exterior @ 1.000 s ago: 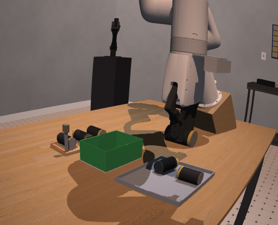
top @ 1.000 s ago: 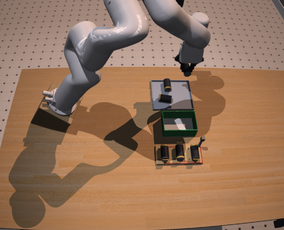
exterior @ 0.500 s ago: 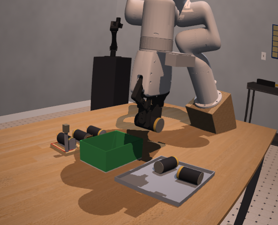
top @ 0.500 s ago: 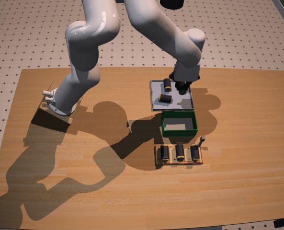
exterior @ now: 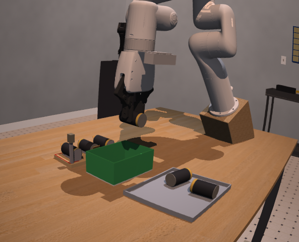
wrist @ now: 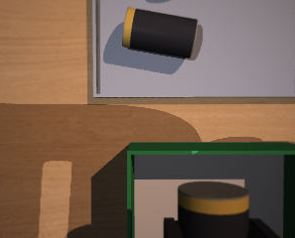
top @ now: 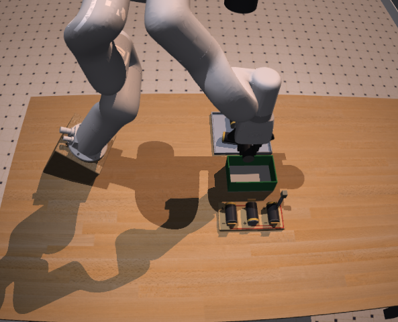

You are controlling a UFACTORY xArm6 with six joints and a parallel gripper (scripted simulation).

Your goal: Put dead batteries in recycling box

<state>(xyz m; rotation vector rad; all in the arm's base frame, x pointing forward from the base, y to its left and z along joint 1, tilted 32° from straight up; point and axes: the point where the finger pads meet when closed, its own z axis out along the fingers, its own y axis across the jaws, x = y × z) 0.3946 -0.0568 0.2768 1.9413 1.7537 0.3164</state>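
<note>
My gripper is now 3 cm short of the green recycling box, 2 cm to the left of it and 14 cm above it. Also, from my hand: grey tray: 4 cm ahead, 17 cm to the left, 15 cm below.
</note>
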